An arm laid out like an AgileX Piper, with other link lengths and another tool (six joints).
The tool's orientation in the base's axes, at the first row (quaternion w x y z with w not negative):
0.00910, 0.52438, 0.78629, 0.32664
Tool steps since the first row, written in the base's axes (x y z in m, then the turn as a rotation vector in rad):
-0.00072, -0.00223, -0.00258, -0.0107, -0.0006, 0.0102
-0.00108, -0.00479, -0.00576, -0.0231, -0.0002, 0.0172
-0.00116, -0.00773, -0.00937, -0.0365, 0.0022, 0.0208
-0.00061, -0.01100, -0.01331, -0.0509, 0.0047, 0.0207
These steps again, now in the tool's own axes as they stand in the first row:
-0.00238, -0.00247, 0.00065, 0.0077, -0.0036, -0.0121
-0.00538, -0.00503, 0.00173, 0.0159, -0.0100, -0.0219
-0.00897, -0.00768, 0.00306, 0.0251, -0.0185, -0.0283
-0.01323, -0.01007, 0.00470, 0.0336, -0.0297, -0.0321

